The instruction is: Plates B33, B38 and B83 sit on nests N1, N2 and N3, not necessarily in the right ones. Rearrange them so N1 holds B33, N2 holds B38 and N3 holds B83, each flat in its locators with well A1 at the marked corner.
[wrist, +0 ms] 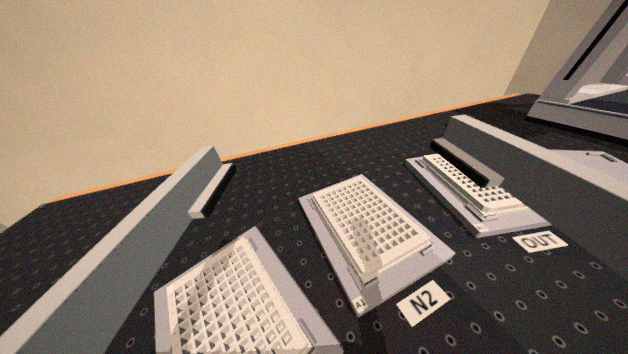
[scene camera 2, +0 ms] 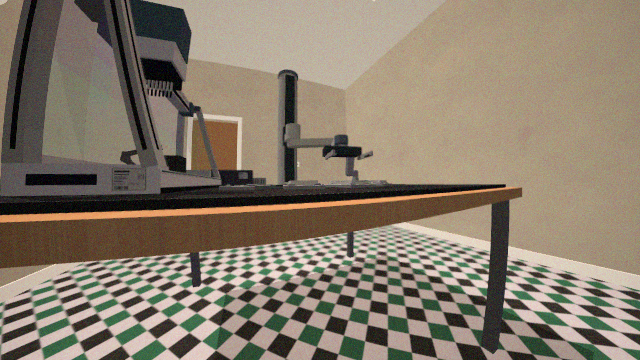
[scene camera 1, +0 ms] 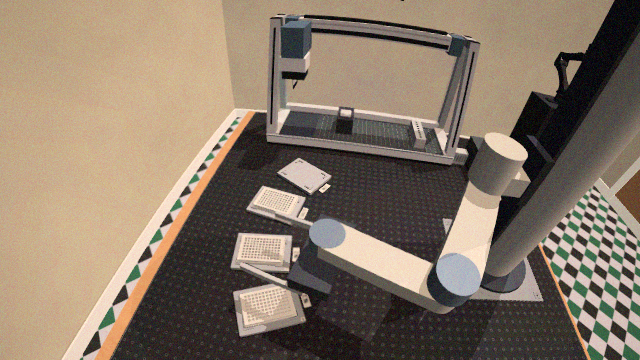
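Seen in the pictures: gripper, fingertip midpoint: [wrist: 329, 144] [scene camera 2: 353, 152] [scene camera 1: 259, 238]; arm's base at its link origin: [scene camera 1: 488, 259].
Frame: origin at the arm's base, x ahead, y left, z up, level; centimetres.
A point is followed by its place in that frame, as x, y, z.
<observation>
My gripper [scene camera 1: 259, 240] @(68.8, 12.1, 15.3) [scene camera 2: 349, 154] @(68.8, 12.1, 15.3) [wrist: 329, 144] @(68.8, 12.1, 15.3) is open and empty, its wide-spread fingers above the N2 area. A cream plate [scene camera 1: 262, 249] @(70.8, 7.8, 3.5) [wrist: 370, 215] @(70.3, 7.0, 3.9) sits on nest N2 [scene camera 1: 289, 250] @(63.5, 6.0, 2.5) [wrist: 400, 277] @(63.6, 7.5, 2.5); A1 is marked at a near corner of the nest. Another plate [scene camera 1: 276, 200] @(71.5, -11.0, 3.9) [wrist: 497, 197] @(67.4, -9.0, 3.6) sits on the nest labelled OUT [scene camera 1: 298, 201] [wrist: 520, 220] @(64.5, -9.2, 2.5), partly hidden by a finger in the wrist view. A third plate [scene camera 1: 267, 305] @(65.1, 23.9, 3.9) [wrist: 230, 305] @(66.1, 23.6, 2.9) sits on the front nest [scene camera 1: 252, 330] @(67.4, 30.4, 2.5) [wrist: 280, 280] @(67.0, 18.9, 2.5). A bare nest [scene camera 1: 304, 176] @(65.0, -25.8, 2.5) [wrist: 595, 167] @(67.2, -29.4, 2.5) lies beyond OUT. Plate names and the other nest labels are unreadable.
A gantry machine [scene camera 1: 360, 150] @(45.2, -45.0, 3.3) [scene camera 2: 100, 180] @(85.0, -55.3, 4.0) stands at the back with small blocks on its deck. The arm's column [scene camera 1: 560, 185] @(4.2, 6.2, 38.2) [scene camera 2: 288, 105] @(7.7, -1.1, 60.3) stands at the right in scene camera 1. The table's orange edge [scene camera 1: 172, 237] [wrist: 325, 138] runs beyond the nests, near the wall.
</observation>
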